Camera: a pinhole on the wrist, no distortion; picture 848 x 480 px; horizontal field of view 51.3 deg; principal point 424.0 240.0 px. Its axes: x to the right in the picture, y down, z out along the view. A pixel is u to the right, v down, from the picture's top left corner.
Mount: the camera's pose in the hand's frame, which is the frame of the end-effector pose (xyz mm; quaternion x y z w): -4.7 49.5 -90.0 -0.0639 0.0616 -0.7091 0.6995
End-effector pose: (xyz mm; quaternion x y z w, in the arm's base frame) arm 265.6 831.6 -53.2 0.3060 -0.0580 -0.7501 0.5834
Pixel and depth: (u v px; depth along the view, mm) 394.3 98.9 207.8
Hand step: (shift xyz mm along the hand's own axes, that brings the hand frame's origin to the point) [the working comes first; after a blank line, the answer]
In the camera's frame: -7.0 -33.2 207.8

-0.5 57.4 120.4
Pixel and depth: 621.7 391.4 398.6
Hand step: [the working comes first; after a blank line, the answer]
In the camera's frame: 89.2 68.3 398.6

131.9 -39.9 290.6
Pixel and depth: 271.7 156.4 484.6
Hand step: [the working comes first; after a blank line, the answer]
In the camera's frame: -83.6 -45.9 484.6

36.9 134.7 394.7
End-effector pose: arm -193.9 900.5 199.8 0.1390 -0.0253 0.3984 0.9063
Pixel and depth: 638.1 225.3 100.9
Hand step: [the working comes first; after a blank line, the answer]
In the camera's frame: 24.5 -1.7 100.9

11.2 25.3 9.7
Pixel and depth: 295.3 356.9 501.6
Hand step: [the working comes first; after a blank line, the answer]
In the camera's frame: -73.1 66.4 501.6

150.3 122.7 391.6
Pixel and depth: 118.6 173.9 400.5
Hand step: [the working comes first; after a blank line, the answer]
In the camera's frame: -138.5 -30.0 400.5

38.4 189.2 308.9
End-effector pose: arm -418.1 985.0 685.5 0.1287 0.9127 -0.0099 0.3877
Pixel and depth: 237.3 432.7 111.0
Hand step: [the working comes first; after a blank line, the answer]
In the camera's frame: -23.5 24.2 111.0

39.1 72.9 14.9
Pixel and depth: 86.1 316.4 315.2
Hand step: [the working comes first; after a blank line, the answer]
In the camera's frame: -120.6 27.3 315.2

79.5 170.4 214.9
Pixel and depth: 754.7 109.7 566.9
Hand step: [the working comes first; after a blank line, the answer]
In the camera's frame: 212.3 -83.7 566.9

10.4 -160.5 483.7
